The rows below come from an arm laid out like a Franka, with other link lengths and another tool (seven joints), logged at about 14 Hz.
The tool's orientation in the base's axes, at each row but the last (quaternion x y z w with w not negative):
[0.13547, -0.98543, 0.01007, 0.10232]
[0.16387, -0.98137, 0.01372, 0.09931]
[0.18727, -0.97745, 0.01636, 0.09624]
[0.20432, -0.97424, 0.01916, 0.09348]
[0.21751, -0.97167, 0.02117, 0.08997]
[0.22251, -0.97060, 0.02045, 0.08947]
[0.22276, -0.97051, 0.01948, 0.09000]
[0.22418, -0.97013, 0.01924, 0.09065]
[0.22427, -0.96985, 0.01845, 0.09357]
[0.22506, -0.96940, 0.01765, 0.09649]
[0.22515, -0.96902, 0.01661, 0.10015]
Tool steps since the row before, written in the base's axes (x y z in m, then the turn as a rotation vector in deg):
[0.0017, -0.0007, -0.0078, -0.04, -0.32, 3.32]
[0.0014, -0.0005, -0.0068, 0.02, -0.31, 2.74]
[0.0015, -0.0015, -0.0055, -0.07, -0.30, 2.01]
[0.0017, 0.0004, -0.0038, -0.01, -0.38, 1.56]
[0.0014, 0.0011, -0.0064, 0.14, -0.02, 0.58]
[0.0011, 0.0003, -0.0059, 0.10, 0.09, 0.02]
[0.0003, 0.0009, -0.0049, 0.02, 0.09, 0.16]
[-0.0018, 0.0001, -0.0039, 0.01, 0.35, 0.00]
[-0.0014, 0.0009, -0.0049, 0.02, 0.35, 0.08]
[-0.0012, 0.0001, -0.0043, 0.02, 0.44, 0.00]
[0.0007, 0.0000, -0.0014, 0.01, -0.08, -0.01]
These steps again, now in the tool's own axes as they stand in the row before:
[-0.0030, -0.0012, 0.0073, 0.80, -0.27, -3.23]
[-0.0025, -0.0010, 0.0064, 0.63, -0.28, -2.67]
[-0.0019, -0.0020, 0.0052, 0.56, -0.24, -1.94]
[-0.0024, -0.0003, 0.0034, 0.46, -0.34, -1.50]
[-0.0029, 0.0004, 0.0060, -0.01, -0.08, -0.59]
[-0.0022, -0.0002, 0.0056, -0.12, 0.04, -0.04]
[-0.0015, 0.0007, 0.0047, -0.03, 0.07, -0.17]
[0.0008, 0.0009, 0.0041, -0.16, 0.31, -0.03]
[-0.0001, 0.0014, 0.0050, -0.15, 0.31, -0.11]
[0.0002, 0.0006, 0.0044, -0.21, 0.39, -0.04]
[-0.0009, -0.0003, 0.0012, 0.02, -0.08, 0.01]

